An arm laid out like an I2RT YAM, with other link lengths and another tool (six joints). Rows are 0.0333 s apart.
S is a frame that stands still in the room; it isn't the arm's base.
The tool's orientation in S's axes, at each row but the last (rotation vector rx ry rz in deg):
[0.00, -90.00, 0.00]
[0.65, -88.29, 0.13]
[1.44, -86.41, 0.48]
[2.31, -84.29, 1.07]
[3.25, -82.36, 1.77]
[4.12, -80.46, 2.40]
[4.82, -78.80, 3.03]
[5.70, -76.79, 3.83]
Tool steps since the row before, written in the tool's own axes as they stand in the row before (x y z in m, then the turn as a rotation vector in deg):
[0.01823, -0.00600, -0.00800, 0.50, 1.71, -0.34]
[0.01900, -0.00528, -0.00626, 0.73, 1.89, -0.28]
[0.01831, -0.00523, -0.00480, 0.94, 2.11, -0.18]
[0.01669, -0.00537, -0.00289, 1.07, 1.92, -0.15]
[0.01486, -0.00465, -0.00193, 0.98, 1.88, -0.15]
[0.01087, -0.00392, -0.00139, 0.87, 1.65, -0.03]
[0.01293, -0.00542, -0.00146, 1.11, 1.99, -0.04]
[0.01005, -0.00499, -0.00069, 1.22, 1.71, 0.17]
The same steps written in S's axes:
[0.00800, -0.00600, 0.01823, 0.34, 1.71, 0.50]
[0.00687, -0.00533, 0.01877, 0.29, 1.89, 0.73]
[0.00605, -0.00531, 0.01791, 0.19, 2.10, 0.95]
[0.00473, -0.00545, 0.01623, 0.18, 1.91, 1.08]
[0.00414, -0.00472, 0.01438, 0.17, 1.87, 0.99]
[0.00345, -0.00395, 0.01039, 0.05, 1.64, 0.90]
[0.00440, -0.00541, 0.01225, 0.08, 1.97, 1.14]
[0.00348, -0.00497, 0.00946, -0.07, 1.67, 1.28]

